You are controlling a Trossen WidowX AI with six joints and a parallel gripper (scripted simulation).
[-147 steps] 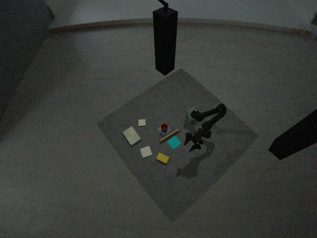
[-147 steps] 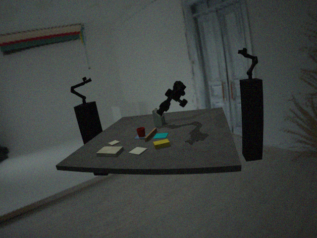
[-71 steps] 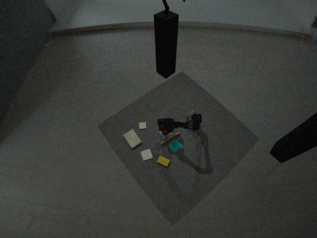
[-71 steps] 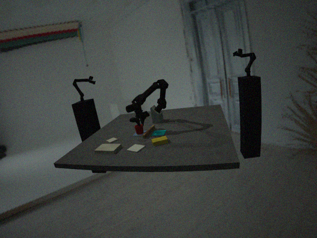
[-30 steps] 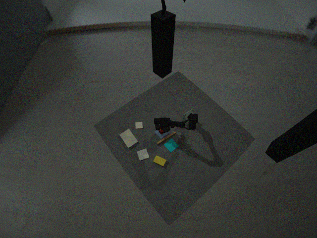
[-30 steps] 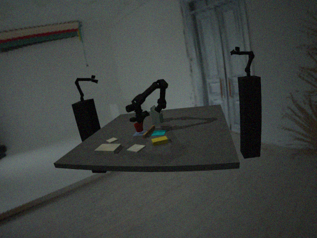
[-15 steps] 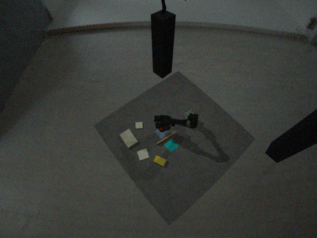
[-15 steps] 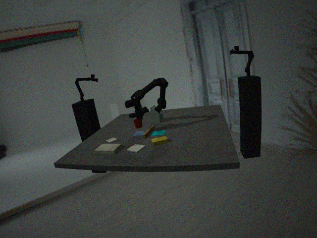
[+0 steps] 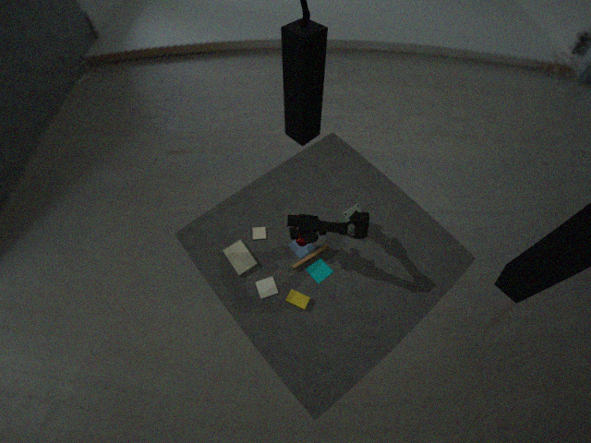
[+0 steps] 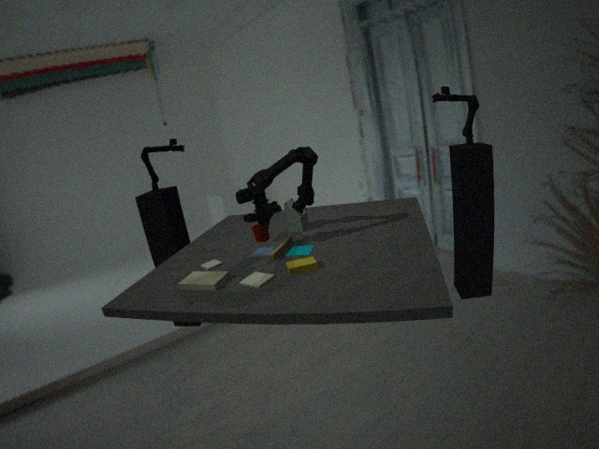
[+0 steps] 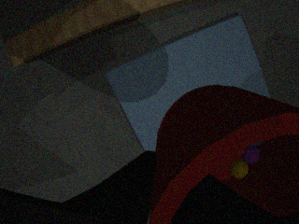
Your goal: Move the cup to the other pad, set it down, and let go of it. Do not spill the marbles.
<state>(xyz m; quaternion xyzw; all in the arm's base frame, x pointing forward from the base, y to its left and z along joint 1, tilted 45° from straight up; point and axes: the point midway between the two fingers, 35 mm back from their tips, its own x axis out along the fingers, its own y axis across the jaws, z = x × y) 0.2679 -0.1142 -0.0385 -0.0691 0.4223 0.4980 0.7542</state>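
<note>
My gripper tip is 30 mm short of the yellow marble, 40 mm to the left of it and 20 mm above it. From my gripper tip the other things lie so: purple marble: 40 mm ahead, 30 mm to the right, 20 mm below; then pale blue pad: 30 mm ahead, 20 mm to the right, 100 mm below; then red cup: 20 mm ahead, 20 mm to the right.
</note>
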